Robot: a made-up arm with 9 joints. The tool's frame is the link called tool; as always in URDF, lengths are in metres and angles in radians. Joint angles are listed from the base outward.
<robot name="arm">
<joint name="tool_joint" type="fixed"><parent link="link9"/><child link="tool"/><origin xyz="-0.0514 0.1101 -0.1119" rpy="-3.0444 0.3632 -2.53"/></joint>
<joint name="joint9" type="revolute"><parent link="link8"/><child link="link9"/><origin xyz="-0.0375 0.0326 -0.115" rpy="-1.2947 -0.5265 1.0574"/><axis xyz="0 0 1"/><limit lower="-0.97" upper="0.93"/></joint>
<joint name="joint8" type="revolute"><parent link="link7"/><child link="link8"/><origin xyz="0.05 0.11 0.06" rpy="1.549 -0.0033 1.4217"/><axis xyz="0 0 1"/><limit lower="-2.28" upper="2.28"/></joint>
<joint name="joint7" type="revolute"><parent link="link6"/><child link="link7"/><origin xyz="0.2 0.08 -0.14" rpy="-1.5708 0 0"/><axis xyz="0 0 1"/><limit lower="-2.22" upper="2.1"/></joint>
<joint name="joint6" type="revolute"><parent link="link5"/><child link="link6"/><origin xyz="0.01 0.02 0.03" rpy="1.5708 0 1.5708"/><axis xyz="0 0 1"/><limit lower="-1.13" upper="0.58"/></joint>
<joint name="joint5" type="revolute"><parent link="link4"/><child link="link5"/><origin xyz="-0.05 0.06 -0.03" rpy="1.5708 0 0"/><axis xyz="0 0 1"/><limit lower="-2.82" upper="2.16"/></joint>
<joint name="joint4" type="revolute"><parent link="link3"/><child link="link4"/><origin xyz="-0.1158 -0.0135 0.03" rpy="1.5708 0 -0.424"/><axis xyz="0 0 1"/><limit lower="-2.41" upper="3.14"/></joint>
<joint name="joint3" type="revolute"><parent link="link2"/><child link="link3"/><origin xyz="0.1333 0.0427 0.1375" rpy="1.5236 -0.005 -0.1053"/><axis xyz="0 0 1"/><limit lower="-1.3" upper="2.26"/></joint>
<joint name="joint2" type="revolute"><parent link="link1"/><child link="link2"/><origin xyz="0.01 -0.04 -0.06" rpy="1.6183 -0.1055 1.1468"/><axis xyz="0 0 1"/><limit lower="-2.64" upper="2.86"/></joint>
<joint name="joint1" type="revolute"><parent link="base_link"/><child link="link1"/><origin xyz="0.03 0.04 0.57" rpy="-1.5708 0 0"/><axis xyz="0 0 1"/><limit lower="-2.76" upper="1.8"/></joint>
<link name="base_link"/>
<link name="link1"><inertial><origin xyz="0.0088 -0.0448 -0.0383"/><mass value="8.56"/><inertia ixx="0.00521" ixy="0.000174" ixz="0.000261" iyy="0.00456" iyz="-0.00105" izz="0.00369"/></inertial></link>
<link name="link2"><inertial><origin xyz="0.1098 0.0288 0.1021"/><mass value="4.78"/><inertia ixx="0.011" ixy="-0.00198" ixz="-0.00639" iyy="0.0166" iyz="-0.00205" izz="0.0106"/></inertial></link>
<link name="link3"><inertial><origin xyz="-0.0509 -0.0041 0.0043"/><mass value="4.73"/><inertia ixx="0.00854" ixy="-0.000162" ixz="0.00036" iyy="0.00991" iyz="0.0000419" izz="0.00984"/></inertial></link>
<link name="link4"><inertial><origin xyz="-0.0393 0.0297 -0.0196"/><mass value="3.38"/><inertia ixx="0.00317" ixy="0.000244" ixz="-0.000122" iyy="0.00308" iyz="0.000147" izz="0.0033"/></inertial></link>
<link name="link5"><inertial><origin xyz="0.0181 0.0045 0.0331"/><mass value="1.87"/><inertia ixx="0.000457" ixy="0" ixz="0" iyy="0.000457" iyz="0" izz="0.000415"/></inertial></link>
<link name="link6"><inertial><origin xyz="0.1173 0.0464 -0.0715"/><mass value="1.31"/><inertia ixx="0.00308" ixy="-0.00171" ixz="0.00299" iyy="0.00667" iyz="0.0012" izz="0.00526"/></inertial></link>
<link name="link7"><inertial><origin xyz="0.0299 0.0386 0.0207"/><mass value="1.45"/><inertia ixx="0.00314" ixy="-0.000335" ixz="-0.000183" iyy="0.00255" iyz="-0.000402" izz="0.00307"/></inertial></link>
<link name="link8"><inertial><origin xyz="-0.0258 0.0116 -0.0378"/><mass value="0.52"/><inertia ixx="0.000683" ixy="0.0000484" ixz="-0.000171" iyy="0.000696" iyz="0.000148" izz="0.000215"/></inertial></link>
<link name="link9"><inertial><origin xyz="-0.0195 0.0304 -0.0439"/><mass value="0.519"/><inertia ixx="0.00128" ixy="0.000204" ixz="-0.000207" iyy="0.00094" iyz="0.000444" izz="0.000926"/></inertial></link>
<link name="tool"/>
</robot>
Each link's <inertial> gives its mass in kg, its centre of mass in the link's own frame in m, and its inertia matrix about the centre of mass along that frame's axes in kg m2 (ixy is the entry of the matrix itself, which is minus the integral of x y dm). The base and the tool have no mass. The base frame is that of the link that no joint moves.
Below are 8 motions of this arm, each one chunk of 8 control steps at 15 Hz.
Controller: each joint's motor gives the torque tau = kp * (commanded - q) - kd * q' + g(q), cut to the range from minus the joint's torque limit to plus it. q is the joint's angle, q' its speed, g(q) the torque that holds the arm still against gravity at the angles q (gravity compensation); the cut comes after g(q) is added. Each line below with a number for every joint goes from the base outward.
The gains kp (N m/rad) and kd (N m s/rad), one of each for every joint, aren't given. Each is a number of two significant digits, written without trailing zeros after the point. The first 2 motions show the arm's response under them.
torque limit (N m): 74 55 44 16 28 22 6.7 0.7 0.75
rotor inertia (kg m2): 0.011 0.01 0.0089 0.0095 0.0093 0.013 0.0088 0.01 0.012
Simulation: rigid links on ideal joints. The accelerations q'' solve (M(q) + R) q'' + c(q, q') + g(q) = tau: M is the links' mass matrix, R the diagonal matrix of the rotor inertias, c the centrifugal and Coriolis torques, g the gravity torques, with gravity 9.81 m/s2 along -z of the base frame. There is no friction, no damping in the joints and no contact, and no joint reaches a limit. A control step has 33 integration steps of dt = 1/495 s. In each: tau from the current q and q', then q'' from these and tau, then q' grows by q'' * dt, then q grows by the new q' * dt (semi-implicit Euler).
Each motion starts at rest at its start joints. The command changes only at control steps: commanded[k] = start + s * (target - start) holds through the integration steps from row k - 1 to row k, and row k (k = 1, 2, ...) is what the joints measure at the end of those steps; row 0 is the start. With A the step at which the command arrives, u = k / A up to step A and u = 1 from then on. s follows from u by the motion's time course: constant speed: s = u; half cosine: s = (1 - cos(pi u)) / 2; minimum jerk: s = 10 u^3 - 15 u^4 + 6 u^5; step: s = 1 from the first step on.
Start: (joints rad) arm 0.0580 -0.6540 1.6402 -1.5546 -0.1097 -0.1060 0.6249 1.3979 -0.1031
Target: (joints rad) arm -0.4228 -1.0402 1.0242 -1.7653 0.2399 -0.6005 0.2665 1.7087 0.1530
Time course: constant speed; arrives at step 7
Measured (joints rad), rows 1 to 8:
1: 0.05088 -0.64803 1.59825 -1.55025 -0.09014 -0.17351 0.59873 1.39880 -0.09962
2: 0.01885 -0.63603 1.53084 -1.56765 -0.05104 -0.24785 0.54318 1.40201 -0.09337
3: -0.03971 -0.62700 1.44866 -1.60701 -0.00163 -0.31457 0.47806 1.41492 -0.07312
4: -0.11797 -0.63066 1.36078 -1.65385 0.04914 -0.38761 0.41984 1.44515 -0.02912
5: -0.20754 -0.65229 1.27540 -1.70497 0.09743 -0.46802 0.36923 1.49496 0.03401
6: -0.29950 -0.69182 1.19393 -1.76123 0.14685 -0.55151 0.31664 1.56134 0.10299
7: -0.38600 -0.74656 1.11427 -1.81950 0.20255 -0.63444 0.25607 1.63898 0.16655
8: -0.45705 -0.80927 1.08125 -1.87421 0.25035 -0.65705 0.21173 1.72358 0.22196
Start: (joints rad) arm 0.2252 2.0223 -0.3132 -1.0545 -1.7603 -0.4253 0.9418 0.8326 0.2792
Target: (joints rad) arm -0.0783 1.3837 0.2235 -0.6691 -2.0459 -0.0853 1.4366 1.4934 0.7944
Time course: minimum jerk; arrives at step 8
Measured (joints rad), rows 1 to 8:
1: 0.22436 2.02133 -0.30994 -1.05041 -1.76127 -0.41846 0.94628 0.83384 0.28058
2: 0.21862 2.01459 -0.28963 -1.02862 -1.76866 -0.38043 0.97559 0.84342 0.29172
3: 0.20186 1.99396 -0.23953 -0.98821 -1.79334 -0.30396 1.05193 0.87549 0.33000
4: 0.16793 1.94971 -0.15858 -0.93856 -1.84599 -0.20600 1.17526 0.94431 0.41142
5: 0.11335 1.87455 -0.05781 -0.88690 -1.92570 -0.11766 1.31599 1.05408 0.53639
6: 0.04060 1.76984 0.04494 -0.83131 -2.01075 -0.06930 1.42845 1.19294 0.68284
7: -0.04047 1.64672 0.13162 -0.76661 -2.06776 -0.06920 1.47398 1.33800 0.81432
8: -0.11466 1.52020 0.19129 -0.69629 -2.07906 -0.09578 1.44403 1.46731 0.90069
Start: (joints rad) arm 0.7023 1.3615 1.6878 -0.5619 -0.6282 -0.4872 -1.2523 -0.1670 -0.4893
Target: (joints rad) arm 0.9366 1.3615 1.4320 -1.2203 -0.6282 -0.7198 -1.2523 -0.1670 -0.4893
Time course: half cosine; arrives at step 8
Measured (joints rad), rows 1 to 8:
1: 0.70698 1.36539 1.68352 -0.57818 -0.62796 -0.49658 -1.25216 -0.16720 -0.49049
2: 0.72167 1.37617 1.66858 -0.63368 -0.62770 -0.52492 -1.25183 -0.16805 -0.49398
3: 0.74597 1.38959 1.64090 -0.73016 -0.62781 -0.56762 -1.25181 -0.16995 -0.49815
4: 0.77817 1.39999 1.60242 -0.85335 -0.62830 -0.61590 -1.25273 -0.17287 -0.49975
5: 0.81647 1.40405 1.55838 -0.98319 -0.62922 -0.66206 -1.25460 -0.17621 -0.49650
6: 0.85771 1.40123 1.51588 -1.09926 -0.63128 -0.69883 -1.25735 -0.17924 -0.48874
7: 0.89699 1.39334 1.48136 -1.18411 -0.63531 -0.72006 -1.26132 -0.18158 -0.47954
8: 0.92807 1.38329 1.45899 -1.22511 -0.64112 -0.72195 -1.26647 -0.18314 -0.47342

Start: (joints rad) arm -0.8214 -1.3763 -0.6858 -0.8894 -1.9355 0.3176 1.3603 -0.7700 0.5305
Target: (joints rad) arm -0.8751 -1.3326 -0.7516 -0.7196 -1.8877 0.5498 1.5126 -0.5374 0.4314
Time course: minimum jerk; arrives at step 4
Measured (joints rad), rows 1 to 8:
1: -0.82079 -1.37891 -0.68692 -0.87290 -1.93571 0.33869 1.36571 -0.76578 0.52952
2: -0.81971 -1.38874 -0.69431 -0.80560 -1.93226 0.42354 1.39247 -0.74279 0.52160
3: -0.82403 -1.39413 -0.71168 -0.72742 -1.91416 0.51839 1.44242 -0.69233 0.49690
4: -0.83751 -1.37790 -0.73297 -0.70260 -1.89235 0.54969 1.49888 -0.62182 0.45752
5: -0.85556 -1.34901 -0.75041 -0.71343 -1.88480 0.55066 1.54247 -0.54463 0.41896
6: -0.87214 -1.32440 -0.76082 -0.72818 -1.88283 0.55588 1.55671 -0.47695 0.39315
7: -0.88558 -1.30777 -0.76454 -0.73938 -1.87978 0.56263 1.54401 -0.43342 0.38311
8: -0.89611 -1.29694 -0.76283 -0.74479 -1.87736 0.56525 1.52170 -0.42155 0.38661

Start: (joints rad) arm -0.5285 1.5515 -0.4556 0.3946 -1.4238 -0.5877 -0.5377 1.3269 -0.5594
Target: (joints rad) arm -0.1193 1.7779 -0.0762 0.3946 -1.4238 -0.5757 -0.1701 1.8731 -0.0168
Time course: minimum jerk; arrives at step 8
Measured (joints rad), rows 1 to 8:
1: -0.52759 1.55274 -0.45404 0.39600 -1.42336 -0.58779 -0.53434 1.32770 -0.55762
2: -0.52104 1.56127 -0.44337 0.40427 -1.42045 -0.58907 -0.51208 1.33437 -0.54428
3: -0.50089 1.58529 -0.41358 0.42279 -1.41289 -0.59475 -0.45443 1.35918 -0.50154
4: -0.46019 1.62762 -0.36132 0.44858 -1.40189 -0.60589 -0.36532 1.41879 -0.41385
5: -0.39666 1.68221 -0.29330 0.47193 -1.39306 -0.61845 -0.27037 1.52559 -0.28052
6: -0.31397 1.73722 -0.22229 0.47942 -1.39229 -0.62421 -0.20077 1.67694 -0.12153
7: -0.22177 1.78081 -0.16017 0.46119 -1.40071 -0.61580 -0.17596 1.85070 0.02904
8: -0.13359 1.80610 -0.11249 0.41902 -1.41526 -0.59291 -0.19026 2.01387 0.13851

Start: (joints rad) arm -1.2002 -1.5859 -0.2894 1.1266 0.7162 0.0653 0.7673 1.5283 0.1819
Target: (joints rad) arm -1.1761 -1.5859 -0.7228 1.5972 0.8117 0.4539 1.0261 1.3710 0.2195
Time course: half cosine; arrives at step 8
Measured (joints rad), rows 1 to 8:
1: -1.20166 -1.57892 -0.29456 1.13088 0.71598 0.07540 0.76869 1.52780 0.18193
2: -1.20704 -1.55159 -0.31601 1.15151 0.71804 0.11001 0.77788 1.52537 0.18402
3: -1.21566 -1.50108 -0.36185 1.19642 0.72826 0.16910 0.80482 1.51930 0.19192
4: -1.22378 -1.44080 -0.43156 1.26010 0.74942 0.24201 0.85353 1.50853 0.20640
5: -1.22797 -1.39137 -0.51510 1.33223 0.77578 0.31605 0.91582 1.49287 0.22296
6: -1.22559 -1.37023 -0.59652 1.40742 0.79638 0.37966 0.97528 1.47192 0.23450
7: -1.21375 -1.38519 -0.66156 1.48346 0.80561 0.42483 1.01623 1.44442 0.23611
8: -1.19026 -1.43551 -0.70177 1.55360 0.80628 0.44722 1.03096 1.40948 0.22780

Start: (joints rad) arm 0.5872 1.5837 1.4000 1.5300 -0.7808 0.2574 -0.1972 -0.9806 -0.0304
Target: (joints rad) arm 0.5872 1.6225 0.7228 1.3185 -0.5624 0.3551 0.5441 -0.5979 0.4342
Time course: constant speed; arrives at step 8
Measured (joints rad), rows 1 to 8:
1: 0.58209 1.56931 1.38027 1.53301 -0.77096 0.27948 -0.17293 -0.97663 -0.02879
2: 0.57942 1.54206 1.33849 1.52111 -0.75389 0.30633 -0.10112 -0.95963 -0.01580
3: 0.58257 1.50912 1.27656 1.49442 -0.72667 0.31935 0.00394 -0.92662 0.02142
4: 0.58871 1.47730 1.19447 1.45884 -0.69460 0.31933 0.11865 -0.87980 0.08945
5: 0.59331 1.45229 1.09613 1.42031 -0.66573 0.31475 0.22636 -0.82229 0.18510
6: 0.59378 1.43874 0.98999 1.38416 -0.64211 0.31162 0.32171 -0.75647 0.29646
7: 0.59008 1.44009 0.88517 1.35327 -0.62067 0.31374 0.40852 -0.68445 0.40722
8: 0.58384 1.45812 0.78810 1.32710 -0.59706 0.32403 0.49404 -0.60918 0.50251

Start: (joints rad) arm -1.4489 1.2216 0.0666 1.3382 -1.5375 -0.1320 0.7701 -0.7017 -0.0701
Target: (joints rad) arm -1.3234 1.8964 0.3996 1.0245 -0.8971 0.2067 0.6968 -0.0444 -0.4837
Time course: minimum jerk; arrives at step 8
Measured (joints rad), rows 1 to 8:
1: -1.44855 1.22249 0.06746 1.33922 -1.53518 -0.13059 0.76860 -0.69928 -0.07046
2: -1.44624 1.22868 0.07370 1.34351 -1.51796 -0.12133 0.75813 -0.68093 -0.07402
3: -1.43955 1.24740 0.09302 1.34462 -1.46414 -0.09629 0.72768 -0.62177 -0.08975
4: -1.42515 1.28744 0.13332 1.32608 -1.35974 -0.05045 0.67129 -0.50208 -0.13353
5: -1.40071 1.35756 0.20150 1.26980 -1.21637 0.01944 0.59722 -0.32668 -0.22449
6: -1.36983 1.46280 0.30126 1.17632 -1.07190 0.11808 0.53764 -0.13471 -0.37413
7: -1.33955 1.60066 0.42156 1.08534 -0.96244 0.23421 0.53454 0.01197 -0.56246
8: -1.31138 1.75961 0.52392 1.03938 -0.89372 0.31867 0.59336 0.06703 -0.72831

